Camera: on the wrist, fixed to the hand. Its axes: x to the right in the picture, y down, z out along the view.
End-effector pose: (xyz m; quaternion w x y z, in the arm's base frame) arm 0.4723 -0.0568 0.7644 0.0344 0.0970 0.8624 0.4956
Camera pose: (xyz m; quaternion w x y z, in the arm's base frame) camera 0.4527 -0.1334 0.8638 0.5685 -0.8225 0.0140 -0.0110
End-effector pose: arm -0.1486 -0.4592 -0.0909 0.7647 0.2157 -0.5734 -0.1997
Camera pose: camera -0.0301 -0.4137 -0.0891 0.2725 -0.4899 -0.1946 0.8049
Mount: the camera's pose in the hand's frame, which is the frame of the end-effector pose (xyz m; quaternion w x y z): 0.0074 0.0455 -0.1183 0.0536 0.0670 0.0832 0.9928
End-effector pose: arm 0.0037 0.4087 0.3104 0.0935 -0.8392 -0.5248 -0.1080
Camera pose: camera 0.0380 0.3635 0.4240 0.2121 -0.5507 0.8056 0.0524
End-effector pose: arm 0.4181 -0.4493 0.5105 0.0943 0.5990 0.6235 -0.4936
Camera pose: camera 0.5104 -0.3676 0.5409 0.4031 0.6985 -0.5865 0.0752
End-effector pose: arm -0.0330 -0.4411 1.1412 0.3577 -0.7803 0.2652 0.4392
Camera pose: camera -0.0040 -0.5629 1.1623 0.3867 -0.2089 -0.8481 -0.2960
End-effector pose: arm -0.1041 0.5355 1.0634 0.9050 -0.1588 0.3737 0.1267
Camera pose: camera -0.1901 0.5329 0.9700 0.0977 -0.4126 -0.2615 -0.8671
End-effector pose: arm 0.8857 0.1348 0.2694 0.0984 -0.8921 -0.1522 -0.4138
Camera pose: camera 0.8225 0.0580 0.3483 0.4886 -0.1579 0.8580 0.0115
